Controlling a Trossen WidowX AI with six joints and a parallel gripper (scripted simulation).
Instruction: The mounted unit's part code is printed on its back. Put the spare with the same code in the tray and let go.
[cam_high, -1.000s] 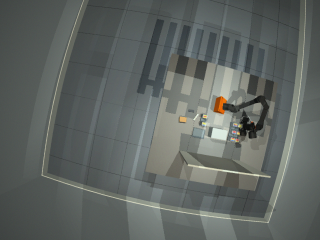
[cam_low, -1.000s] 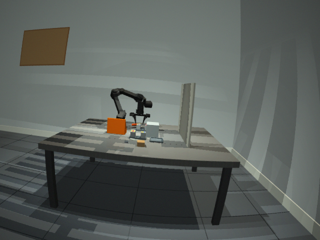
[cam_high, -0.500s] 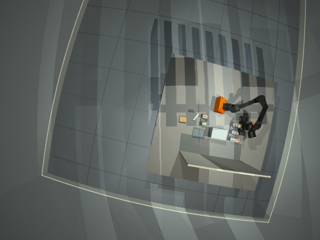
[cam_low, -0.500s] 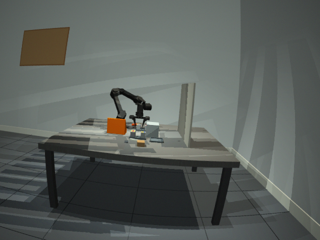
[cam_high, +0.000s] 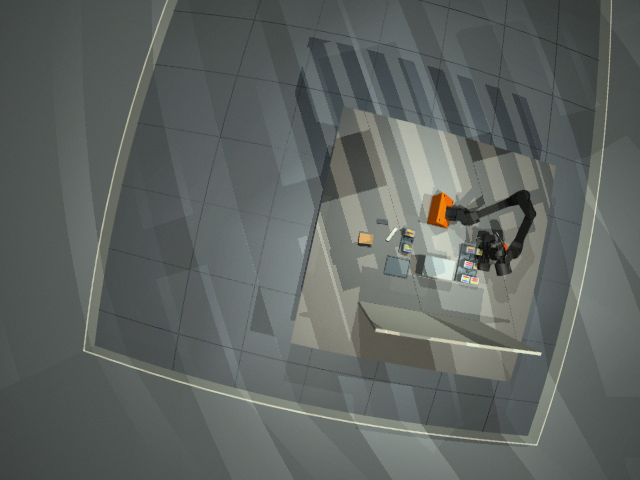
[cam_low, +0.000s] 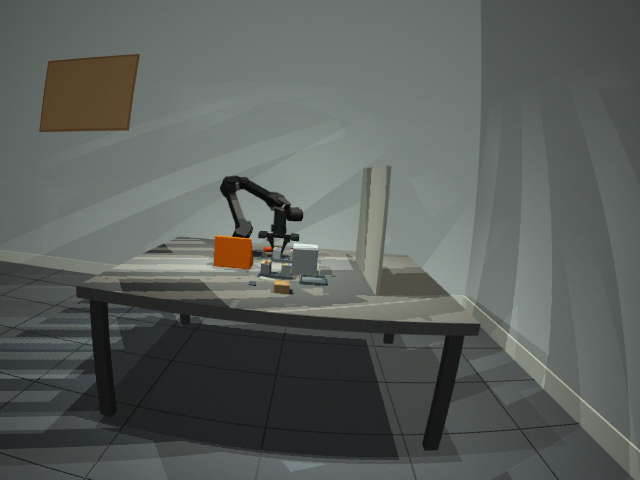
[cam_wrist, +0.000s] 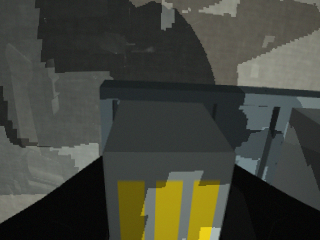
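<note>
My gripper tip is 13 cm short of the shallow blue-grey tray, 43 cm to the left of it and 1 cm above it. Also, from my gripper tip: upright grey panel 36 cm ahead, 26 cm to the right, 21 cm above; then grey block 11 cm ahead, 24 cm to the right, 3 cm above; then tan block 1 cm ahead, 62 cm to the right.
</note>
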